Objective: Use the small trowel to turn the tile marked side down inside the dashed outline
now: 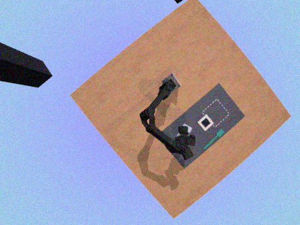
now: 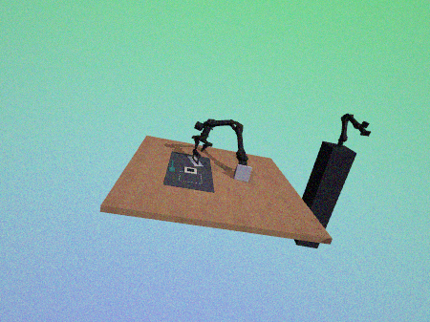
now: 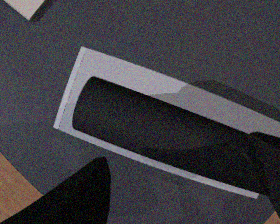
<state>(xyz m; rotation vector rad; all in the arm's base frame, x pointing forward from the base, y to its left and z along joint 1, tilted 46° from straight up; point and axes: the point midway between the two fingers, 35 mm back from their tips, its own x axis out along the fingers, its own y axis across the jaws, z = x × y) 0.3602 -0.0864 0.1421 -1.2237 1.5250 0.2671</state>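
My gripper tip is 21 cm to the right of the tile, 10 cm above it and 3 cm short of it. The rest, counted from my gripper tip: teal trowel 20 cm to the left, 17 cm ahead, 10 cm below.
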